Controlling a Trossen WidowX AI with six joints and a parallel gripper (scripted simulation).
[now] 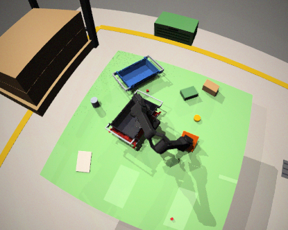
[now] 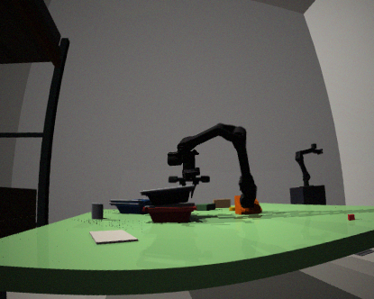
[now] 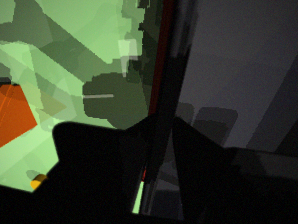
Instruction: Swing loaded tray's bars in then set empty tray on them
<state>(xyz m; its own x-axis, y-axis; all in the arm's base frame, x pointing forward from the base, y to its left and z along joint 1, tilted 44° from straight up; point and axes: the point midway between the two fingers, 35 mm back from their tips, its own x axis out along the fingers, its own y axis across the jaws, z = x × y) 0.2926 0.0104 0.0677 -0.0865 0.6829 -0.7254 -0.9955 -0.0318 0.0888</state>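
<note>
Right now my gripper tip is 80 mm short of the black tray and 20 mm below it. The rest, counted from my gripper tip: yellow disc: 270 mm to the right, 270 mm behind, 80 mm below; then grey cylinder: 430 mm ahead, 60 mm below, 20 mm to the left; then green block: 430 mm to the right, 130 mm behind, 70 mm below.
</note>
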